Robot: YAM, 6 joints.
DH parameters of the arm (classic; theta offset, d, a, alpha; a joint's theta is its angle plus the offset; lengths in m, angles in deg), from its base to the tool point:
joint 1: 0 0.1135 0.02 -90
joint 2: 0 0 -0.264 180
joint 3: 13.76 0 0.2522 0
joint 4: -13.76 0 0.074 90
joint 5: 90 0 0 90
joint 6: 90 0.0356 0 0
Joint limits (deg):
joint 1: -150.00..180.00
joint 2: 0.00..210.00
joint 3: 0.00..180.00
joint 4: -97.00..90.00
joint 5: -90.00..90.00
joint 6: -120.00..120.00
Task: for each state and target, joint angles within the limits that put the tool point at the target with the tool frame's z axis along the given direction. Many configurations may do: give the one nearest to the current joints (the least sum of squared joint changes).
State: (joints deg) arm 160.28 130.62 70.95 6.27 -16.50 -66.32
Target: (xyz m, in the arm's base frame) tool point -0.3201 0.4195 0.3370 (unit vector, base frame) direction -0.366 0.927 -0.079
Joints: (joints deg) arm 128.47 124.11 113.50 5.88 16.87 -66.32
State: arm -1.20 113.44 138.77 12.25 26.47 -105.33
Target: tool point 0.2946 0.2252 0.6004 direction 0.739 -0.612 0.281
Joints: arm 42.63 125.92 163.12 28.12 71.98 -105.33
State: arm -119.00 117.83 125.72 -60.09 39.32 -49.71
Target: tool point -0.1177 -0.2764 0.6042 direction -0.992 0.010 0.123
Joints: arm -106.57 99.08 136.06 -12.75 72.55 -49.71
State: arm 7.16 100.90 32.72 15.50 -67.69 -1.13
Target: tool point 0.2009 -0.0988 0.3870 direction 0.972 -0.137 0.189
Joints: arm -29.46 55.06 49.36 17.39 -21.03 -1.13
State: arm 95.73 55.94 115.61 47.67 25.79 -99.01
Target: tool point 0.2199 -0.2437 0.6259 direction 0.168 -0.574 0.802
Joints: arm 133.77 47.90 150.35 21.04 -16.00 -99.01
